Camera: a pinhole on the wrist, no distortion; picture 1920 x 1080 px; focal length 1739.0 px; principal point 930.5 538.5 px. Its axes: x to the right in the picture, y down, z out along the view. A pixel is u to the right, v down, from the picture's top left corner.
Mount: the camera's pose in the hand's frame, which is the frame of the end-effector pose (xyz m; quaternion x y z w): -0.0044 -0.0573 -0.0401 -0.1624 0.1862 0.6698 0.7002
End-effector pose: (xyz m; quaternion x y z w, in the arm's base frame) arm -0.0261 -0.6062 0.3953 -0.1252 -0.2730 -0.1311 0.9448
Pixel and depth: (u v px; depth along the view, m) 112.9 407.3 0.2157
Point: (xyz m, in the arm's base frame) -0.1209 -0.5899 0.5742
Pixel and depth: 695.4 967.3 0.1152
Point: -0.0872 -0.5935 0.4388
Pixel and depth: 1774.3 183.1 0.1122
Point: -0.0074 -0.5609 0.4281
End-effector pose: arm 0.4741 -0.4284 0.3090 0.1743 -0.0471 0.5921 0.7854
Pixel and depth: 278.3 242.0 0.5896
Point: 0.5612 -0.5098 0.8896
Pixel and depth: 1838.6 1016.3 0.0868
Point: 0.4456 -0.4483 0.3220
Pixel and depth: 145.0 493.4 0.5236
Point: 0.5666 -0.5858 0.8099
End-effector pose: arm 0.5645 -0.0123 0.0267 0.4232 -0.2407 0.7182 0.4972
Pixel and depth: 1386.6 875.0 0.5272
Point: 0.4141 -0.4525 0.1727
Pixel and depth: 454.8 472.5 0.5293
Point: 0.6798 -0.3994 0.3198
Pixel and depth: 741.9 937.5 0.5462
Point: 0.6093 -0.4894 0.1946
